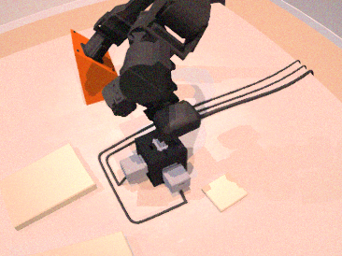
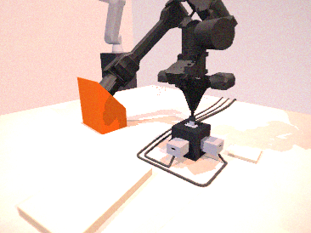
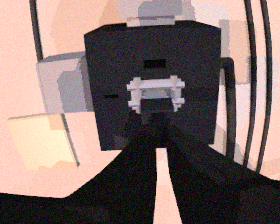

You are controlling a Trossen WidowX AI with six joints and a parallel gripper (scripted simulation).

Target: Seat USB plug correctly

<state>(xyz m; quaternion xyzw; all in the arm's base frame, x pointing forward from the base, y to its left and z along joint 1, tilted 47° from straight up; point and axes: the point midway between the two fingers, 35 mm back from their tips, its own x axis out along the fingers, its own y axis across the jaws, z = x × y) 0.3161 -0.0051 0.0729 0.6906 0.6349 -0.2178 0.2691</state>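
Now: gripper tip 2 cm above the USB plug.
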